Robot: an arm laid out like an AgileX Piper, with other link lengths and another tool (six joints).
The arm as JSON. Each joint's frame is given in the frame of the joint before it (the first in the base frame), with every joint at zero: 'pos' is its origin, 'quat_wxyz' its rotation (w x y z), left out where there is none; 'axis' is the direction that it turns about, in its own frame. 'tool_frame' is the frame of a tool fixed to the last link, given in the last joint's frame.
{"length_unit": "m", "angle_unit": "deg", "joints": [
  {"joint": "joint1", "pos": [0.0, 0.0, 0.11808], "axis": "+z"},
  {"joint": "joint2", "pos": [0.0, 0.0, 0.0], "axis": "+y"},
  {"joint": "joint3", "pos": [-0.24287, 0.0, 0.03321], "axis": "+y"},
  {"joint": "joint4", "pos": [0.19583, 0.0, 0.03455], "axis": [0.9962, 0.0, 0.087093]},
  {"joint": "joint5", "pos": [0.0, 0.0, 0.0], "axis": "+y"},
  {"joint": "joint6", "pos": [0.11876, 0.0, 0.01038], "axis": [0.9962, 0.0, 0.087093]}
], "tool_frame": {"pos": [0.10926, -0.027, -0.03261], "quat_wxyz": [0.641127, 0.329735, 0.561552, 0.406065]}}
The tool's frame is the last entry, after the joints.
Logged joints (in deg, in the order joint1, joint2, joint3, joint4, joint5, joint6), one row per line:
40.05, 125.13, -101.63, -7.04, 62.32, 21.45
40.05, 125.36, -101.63, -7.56, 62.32, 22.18
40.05, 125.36, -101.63, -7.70, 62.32, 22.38
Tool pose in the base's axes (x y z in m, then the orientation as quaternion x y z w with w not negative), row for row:
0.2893, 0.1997, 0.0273, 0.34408, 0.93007, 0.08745, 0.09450
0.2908, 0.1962, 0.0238, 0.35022, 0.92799, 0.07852, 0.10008
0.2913, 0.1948, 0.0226, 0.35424, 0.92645, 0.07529, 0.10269
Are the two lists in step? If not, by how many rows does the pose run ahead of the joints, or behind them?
The pose runs 1 row behind the joints: the pose in row i belongs to the joints in row i - 1.
